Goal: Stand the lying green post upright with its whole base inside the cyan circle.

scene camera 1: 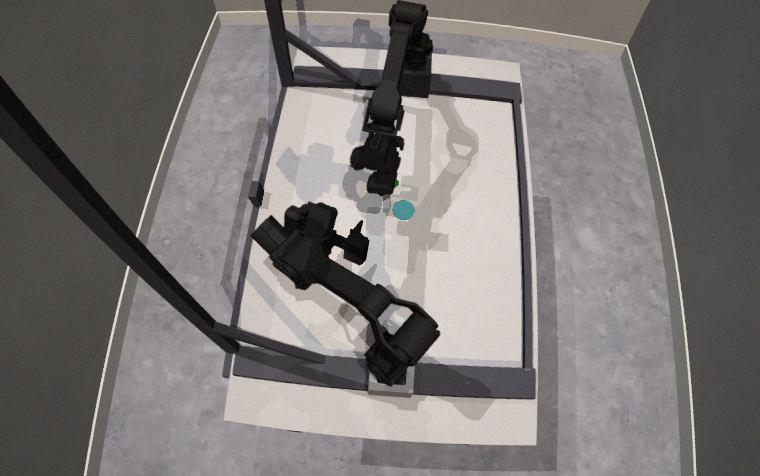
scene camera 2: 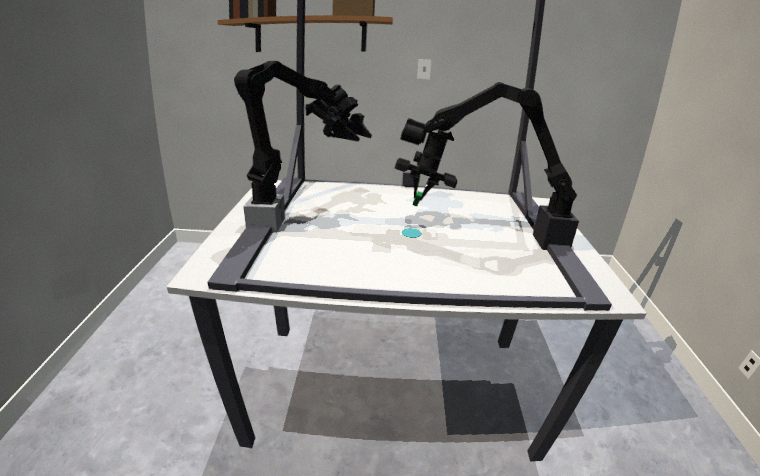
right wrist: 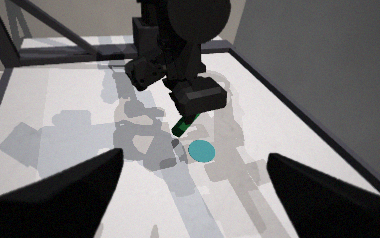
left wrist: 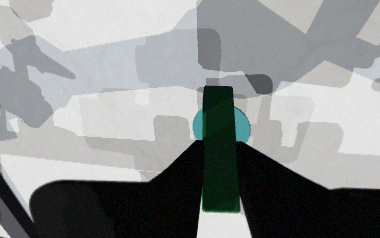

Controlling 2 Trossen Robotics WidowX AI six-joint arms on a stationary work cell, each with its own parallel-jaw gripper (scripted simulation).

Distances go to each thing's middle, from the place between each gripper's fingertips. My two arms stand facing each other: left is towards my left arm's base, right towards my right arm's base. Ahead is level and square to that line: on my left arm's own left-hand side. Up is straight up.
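The green post [left wrist: 220,194] is 3 cm below my left hand [scene camera 2: 417,199] and 1 cm to the right of it. Going by its middle, the green post is nearer to my left hand than to my right gripper.
My right gripper [scene camera 1: 345,214] is 170 mm above the green post, 200 mm to the right of it and 100 mm short of it.
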